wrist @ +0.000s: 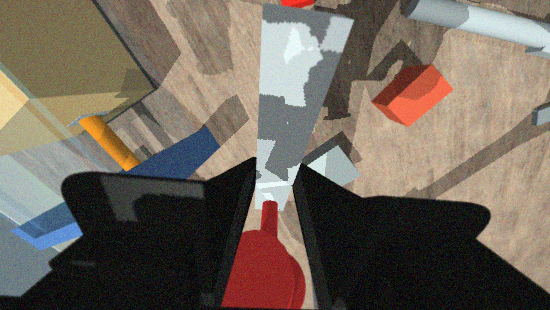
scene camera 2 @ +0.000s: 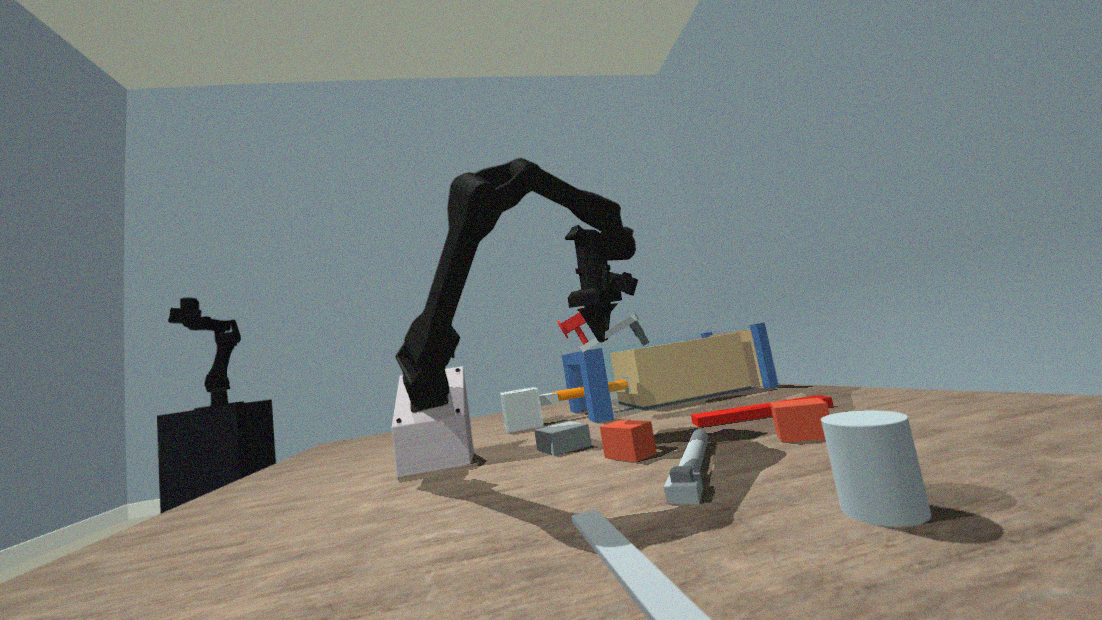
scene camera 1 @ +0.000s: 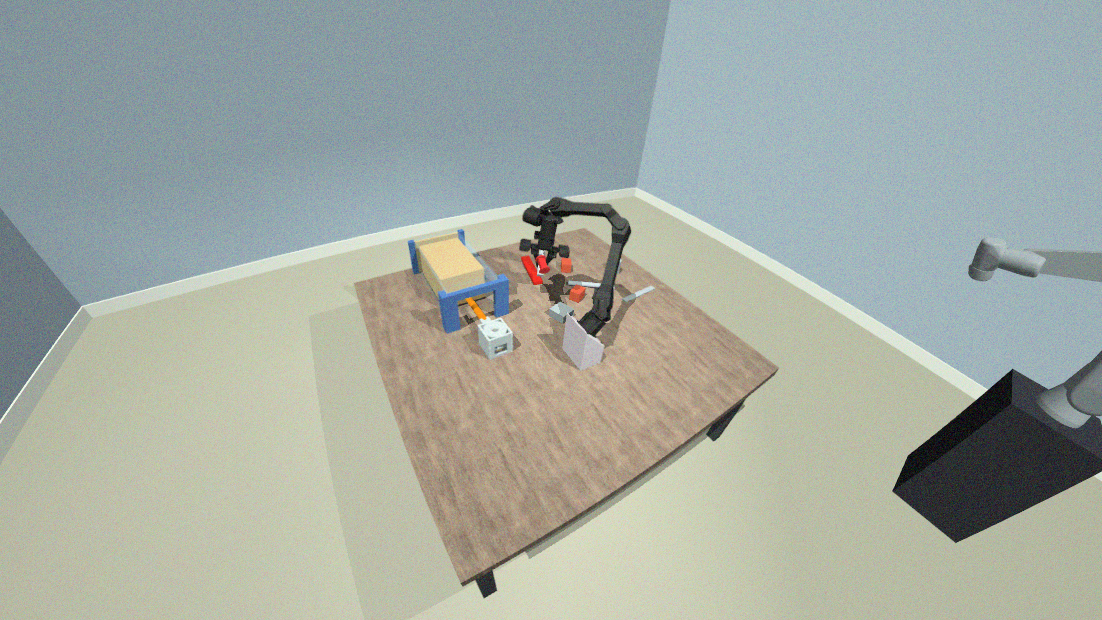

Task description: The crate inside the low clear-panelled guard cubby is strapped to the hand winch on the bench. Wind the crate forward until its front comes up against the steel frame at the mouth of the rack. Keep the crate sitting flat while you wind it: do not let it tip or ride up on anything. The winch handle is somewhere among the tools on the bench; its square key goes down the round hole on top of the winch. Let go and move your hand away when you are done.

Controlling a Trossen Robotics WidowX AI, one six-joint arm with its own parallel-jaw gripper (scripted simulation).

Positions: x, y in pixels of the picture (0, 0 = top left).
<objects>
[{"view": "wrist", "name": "my gripper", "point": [275, 165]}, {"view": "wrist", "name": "winch handle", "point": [299, 55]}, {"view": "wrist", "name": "grey block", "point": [329, 160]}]
</objects>
